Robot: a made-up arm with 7 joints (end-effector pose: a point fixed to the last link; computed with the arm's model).
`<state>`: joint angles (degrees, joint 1 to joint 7).
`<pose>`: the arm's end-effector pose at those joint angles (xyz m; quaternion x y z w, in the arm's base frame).
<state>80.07 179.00 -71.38 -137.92 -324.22 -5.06 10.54</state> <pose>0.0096 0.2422 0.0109 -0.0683 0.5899 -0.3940 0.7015</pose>
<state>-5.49 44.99 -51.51 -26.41 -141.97 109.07 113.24</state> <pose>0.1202 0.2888 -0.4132 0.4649 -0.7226 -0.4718 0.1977</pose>
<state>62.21 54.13 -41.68 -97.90 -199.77 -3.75 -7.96</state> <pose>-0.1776 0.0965 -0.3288 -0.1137 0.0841 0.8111 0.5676</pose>
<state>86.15 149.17 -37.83 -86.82 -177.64 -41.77 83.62</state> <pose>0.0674 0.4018 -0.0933 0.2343 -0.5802 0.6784 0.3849</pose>
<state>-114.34 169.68 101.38 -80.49 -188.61 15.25 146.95</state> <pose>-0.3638 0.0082 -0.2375 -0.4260 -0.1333 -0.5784 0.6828</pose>
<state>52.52 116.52 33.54 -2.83 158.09 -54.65 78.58</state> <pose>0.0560 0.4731 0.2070 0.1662 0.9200 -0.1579 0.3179</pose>
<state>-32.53 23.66 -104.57 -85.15 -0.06 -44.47 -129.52</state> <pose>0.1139 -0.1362 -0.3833 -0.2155 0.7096 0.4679 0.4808</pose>
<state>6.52 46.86 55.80 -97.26 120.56 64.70 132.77</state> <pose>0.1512 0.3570 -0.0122 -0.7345 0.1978 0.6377 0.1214</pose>
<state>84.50 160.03 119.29 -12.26 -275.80 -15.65 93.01</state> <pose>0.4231 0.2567 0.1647 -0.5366 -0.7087 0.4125 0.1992</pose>
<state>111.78 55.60 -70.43 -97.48 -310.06 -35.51 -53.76</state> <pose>-0.3765 -0.0893 0.0146 -0.2506 0.0857 -0.0611 0.9624</pose>
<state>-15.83 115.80 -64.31 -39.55 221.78 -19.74 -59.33</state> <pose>0.1006 0.4895 0.0915 0.3850 -0.5826 0.5659 0.4383</pose>
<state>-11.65 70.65 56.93 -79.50 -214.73 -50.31 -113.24</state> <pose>0.1566 0.3825 0.1422 0.4499 -0.6943 0.5004 0.2553</pose>
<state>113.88 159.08 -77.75 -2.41 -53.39 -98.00 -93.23</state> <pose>0.3535 0.3791 -0.0305 0.9368 -0.3094 0.1621 0.0190</pose>
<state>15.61 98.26 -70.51 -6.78 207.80 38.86 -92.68</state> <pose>-0.0264 0.5176 0.0507 0.4401 -0.2337 0.1158 0.8592</pose>
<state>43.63 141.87 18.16 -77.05 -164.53 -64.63 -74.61</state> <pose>0.3679 0.2311 0.0867 0.5354 -0.6290 0.1941 0.5292</pose>
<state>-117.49 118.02 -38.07 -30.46 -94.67 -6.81 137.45</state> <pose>-0.0376 0.4400 0.2666 0.4422 -0.8070 0.3147 0.2326</pose>
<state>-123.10 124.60 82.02 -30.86 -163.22 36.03 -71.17</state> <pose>-0.2249 0.4625 0.0364 0.3314 0.3845 0.2555 0.8228</pose>
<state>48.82 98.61 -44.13 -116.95 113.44 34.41 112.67</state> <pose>-0.0357 0.2159 -0.2369 0.1388 0.3351 0.8780 0.3123</pose>
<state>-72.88 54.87 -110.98 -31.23 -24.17 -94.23 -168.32</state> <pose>0.4451 0.2319 -0.1165 -0.2132 0.2310 0.2582 0.9135</pose>
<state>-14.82 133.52 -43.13 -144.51 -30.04 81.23 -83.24</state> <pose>0.1739 0.1255 -0.0231 -0.6735 -0.4698 0.5500 0.1525</pose>
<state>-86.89 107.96 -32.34 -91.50 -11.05 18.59 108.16</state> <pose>0.1798 0.1757 0.3174 0.0142 -0.9635 -0.0160 0.2667</pose>
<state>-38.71 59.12 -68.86 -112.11 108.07 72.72 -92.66</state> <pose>0.2747 -0.0232 -0.1983 -0.3902 -0.0985 -0.8624 0.3071</pose>
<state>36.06 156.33 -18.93 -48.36 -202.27 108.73 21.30</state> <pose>0.3225 0.3002 0.2309 0.1253 0.1530 0.5305 0.8243</pose>
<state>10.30 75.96 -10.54 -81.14 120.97 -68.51 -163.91</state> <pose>0.2346 0.3200 -0.1732 0.8662 -0.0437 -0.2542 0.4279</pose>
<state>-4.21 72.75 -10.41 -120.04 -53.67 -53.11 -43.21</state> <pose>0.2772 0.1218 -0.0727 -0.3428 0.4081 0.7385 0.4129</pose>
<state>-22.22 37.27 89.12 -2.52 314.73 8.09 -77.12</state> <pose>0.1867 0.3085 -0.3737 0.3176 -0.0570 -0.2641 0.9089</pose>
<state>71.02 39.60 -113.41 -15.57 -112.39 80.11 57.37</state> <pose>-0.4894 0.1549 -0.0921 -0.1062 -0.1655 -0.9095 0.3663</pose>
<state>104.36 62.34 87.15 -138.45 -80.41 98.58 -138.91</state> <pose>0.0894 0.2191 0.0430 -0.3245 -0.9409 -0.0459 0.0852</pose>
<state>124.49 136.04 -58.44 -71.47 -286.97 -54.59 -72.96</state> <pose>-0.1157 0.4366 0.0620 -0.2309 0.3168 -0.7812 0.4859</pose>
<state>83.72 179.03 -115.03 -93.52 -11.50 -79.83 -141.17</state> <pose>0.1424 0.2762 0.2503 -0.6827 -0.1923 -0.7025 0.0586</pose>
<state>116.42 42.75 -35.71 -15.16 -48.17 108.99 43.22</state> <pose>-0.4648 0.0959 0.2162 -0.3448 -0.6939 0.6283 0.0691</pose>
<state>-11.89 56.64 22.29 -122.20 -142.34 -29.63 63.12</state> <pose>0.2541 0.1558 0.0569 0.7541 -0.3076 -0.5632 0.1399</pose>
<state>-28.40 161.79 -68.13 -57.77 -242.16 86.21 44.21</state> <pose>-0.0168 0.3326 0.3496 0.2891 -0.1737 0.8142 0.4726</pose>
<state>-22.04 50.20 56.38 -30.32 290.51 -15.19 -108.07</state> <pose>0.2093 0.4353 -0.1811 0.6295 0.2997 -0.6632 0.2721</pose>
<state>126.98 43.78 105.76 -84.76 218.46 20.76 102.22</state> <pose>-0.0903 0.2993 0.2856 0.7559 0.2824 -0.5469 0.2231</pose>
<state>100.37 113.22 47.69 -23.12 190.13 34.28 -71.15</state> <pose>0.0904 0.5037 0.0909 0.3137 -0.4490 0.1888 0.8151</pose>
